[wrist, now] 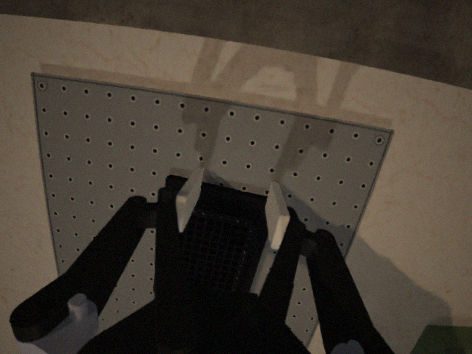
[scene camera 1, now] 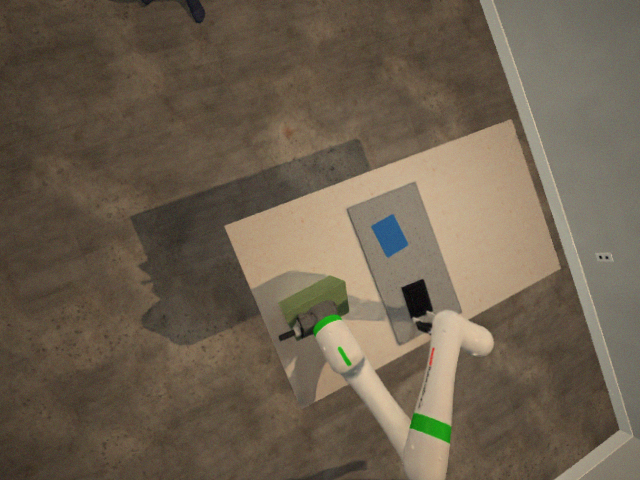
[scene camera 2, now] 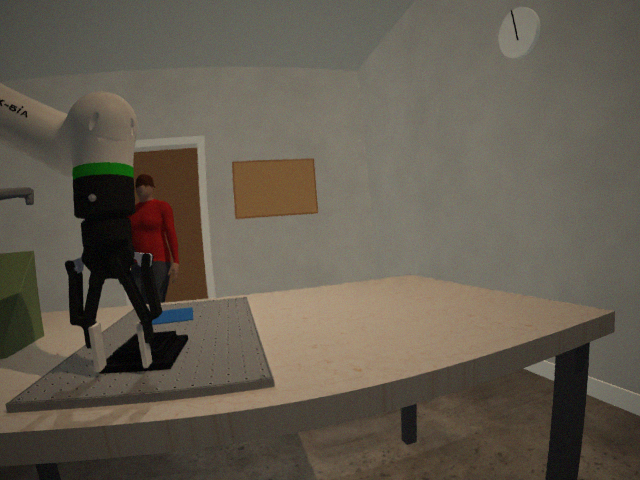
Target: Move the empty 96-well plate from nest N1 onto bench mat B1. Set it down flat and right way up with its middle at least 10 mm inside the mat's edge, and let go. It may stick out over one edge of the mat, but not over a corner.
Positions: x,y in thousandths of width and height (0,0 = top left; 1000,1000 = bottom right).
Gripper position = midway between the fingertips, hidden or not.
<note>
In view: my gripper (scene camera 2: 195,764), a black 96-well plate (scene camera 2: 204,732), a blue bench mat B1 (scene camera 1: 605,482) and a black nest N1 (scene camera 2: 273,732).
The black 96-well plate shows as well in the wrist view (wrist: 457,685). My gripper is seen too in the wrist view (wrist: 499,532). The black nest N1 shows as well in the wrist view (wrist: 448,547).
</note>
